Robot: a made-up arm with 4 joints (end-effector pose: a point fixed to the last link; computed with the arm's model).
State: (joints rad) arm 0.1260 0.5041 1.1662 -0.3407
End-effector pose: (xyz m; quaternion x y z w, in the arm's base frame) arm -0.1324 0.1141 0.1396 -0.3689 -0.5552 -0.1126 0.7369
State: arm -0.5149 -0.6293 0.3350 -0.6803
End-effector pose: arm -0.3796 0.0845 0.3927 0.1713 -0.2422 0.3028 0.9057
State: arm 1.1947 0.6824 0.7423 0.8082
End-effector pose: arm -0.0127 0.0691 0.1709 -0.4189 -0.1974 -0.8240 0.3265
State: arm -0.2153 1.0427 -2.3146 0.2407
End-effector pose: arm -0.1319 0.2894 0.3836 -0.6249 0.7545 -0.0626 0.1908
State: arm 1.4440 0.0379 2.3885 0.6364
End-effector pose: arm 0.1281 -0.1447 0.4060 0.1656 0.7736 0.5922 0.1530
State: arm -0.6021 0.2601 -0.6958 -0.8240
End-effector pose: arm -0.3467 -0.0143 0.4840 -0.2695 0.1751 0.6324 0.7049
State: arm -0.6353 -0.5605 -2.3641 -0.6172
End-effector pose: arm -0.0261 0.0616 0.6201 -0.0748 0.6246 0.7678 0.1215
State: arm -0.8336 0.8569 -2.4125 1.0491
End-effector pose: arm -0.3186 0.1966 0.3842 -0.9599 0.2575 -0.0834 0.0725
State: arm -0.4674 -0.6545 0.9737 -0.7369
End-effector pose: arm -0.3113 0.2101 0.3533 0.1631 -0.4560 0.0532 0.8733
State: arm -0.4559 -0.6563 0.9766 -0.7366
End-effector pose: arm -0.3084 0.2126 0.3537 0.1611 -0.4574 0.0465 0.8733
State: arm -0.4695 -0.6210 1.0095 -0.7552
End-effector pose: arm -0.3051 0.2128 0.3431 0.1461 -0.4759 0.0554 0.8655
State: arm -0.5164 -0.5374 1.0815 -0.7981
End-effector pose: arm -0.3002 0.2088 0.3190 0.1154 -0.5169 0.0849 0.8440
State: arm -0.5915 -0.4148 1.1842 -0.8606
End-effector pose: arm -0.2914 0.1990 0.2860 0.0758 -0.5756 0.1319 0.8035
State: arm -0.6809 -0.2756 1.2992 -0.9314
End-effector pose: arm -0.2774 0.1849 0.2531 0.0380 -0.6405 0.1853 0.7443
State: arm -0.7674 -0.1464 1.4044 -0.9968
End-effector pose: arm -0.2607 0.1709 0.2281 0.0105 -0.6981 0.2323 0.6772
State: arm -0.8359 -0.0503 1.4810 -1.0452
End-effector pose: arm -0.2468 0.1608 0.2135 -0.0043 -0.7384 0.2652 0.6200
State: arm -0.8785 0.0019 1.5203 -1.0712
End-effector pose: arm -0.2397 0.1551 0.2069 -0.0087 -0.7588 0.2837 0.5863
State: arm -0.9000 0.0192 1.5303 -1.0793
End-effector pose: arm -0.2388 0.1521 0.2049 -0.0072 -0.7646 0.2926 0.5743
